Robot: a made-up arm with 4 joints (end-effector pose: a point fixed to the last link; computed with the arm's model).
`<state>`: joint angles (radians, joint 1 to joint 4).
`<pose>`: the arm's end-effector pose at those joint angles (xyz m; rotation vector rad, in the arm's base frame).
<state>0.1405 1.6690 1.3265 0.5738</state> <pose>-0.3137 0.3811 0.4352 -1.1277 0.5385 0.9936</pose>
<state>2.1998 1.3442 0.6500 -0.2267</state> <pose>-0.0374 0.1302 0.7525 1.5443 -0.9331 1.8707</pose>
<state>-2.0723 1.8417 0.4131 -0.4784</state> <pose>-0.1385 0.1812 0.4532 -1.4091 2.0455 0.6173</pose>
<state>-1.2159 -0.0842 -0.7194 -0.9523</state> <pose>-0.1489 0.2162 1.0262 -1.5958 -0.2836 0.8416</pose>
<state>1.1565 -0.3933 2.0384 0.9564</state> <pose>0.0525 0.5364 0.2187 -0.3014 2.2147 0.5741</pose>
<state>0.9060 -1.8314 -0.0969 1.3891</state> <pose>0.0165 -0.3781 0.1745 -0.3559 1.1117 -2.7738</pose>
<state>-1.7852 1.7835 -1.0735 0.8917</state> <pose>-0.3763 0.4067 0.7130 -0.7168 -0.0303 0.5757</pose>
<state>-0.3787 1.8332 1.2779 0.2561</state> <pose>-0.3061 0.2746 0.3854 -1.4995 0.9516 1.1171</pose>
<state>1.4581 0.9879 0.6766 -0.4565</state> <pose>0.0905 0.2882 0.6970 1.0652 -0.1606 1.9322</pose>
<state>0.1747 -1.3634 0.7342 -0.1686</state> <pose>0.0013 -0.4652 0.4954 0.6485 0.7002 -1.0742</pose>
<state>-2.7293 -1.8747 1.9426 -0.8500</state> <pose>-0.6411 0.4266 0.9767 -0.4192 -1.0521 -0.3036</pose>
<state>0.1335 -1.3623 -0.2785 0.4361</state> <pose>0.0437 -0.3098 0.7249 -0.0741 -0.1521 -1.7664</pose>
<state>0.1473 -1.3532 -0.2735 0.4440</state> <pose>0.0489 -0.3109 0.7175 -0.0621 -0.1344 -1.7633</pose>
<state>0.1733 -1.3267 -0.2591 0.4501</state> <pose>0.0598 -0.3116 0.7029 -0.0356 -0.0961 -1.7395</pose>
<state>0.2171 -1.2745 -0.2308 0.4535</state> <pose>0.0792 -0.3100 0.6775 0.0118 -0.0286 -1.6840</pose>
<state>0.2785 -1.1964 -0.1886 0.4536</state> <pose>0.1067 -0.3029 0.6415 0.0794 0.0656 -1.5939</pose>
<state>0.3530 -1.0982 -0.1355 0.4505</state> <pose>0.1397 -0.2867 0.5985 0.1613 0.1765 -1.4734</pose>
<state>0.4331 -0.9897 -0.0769 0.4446</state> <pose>0.1737 -0.2601 0.5544 0.2484 0.2895 -1.3326</pose>
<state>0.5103 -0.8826 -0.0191 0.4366</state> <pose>0.2042 -0.2257 0.5156 0.3310 0.3909 -1.1865</pose>
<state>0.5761 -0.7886 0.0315 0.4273</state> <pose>0.2277 -0.1900 0.4867 0.4003 0.4706 -1.0525</pose>
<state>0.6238 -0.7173 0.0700 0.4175</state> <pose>0.2432 -0.1602 0.4688 0.4505 0.5240 -0.9466</pose>
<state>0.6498 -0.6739 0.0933 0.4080</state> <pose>0.2511 -0.1419 0.4604 0.4791 0.5513 -0.8791</pose>
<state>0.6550 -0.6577 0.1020 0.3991</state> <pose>0.2530 -0.1363 0.4593 0.4878 0.5565 -0.8503</pose>
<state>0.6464 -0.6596 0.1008 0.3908</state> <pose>0.2512 -0.1394 0.4625 0.4833 0.5477 -0.8477</pose>
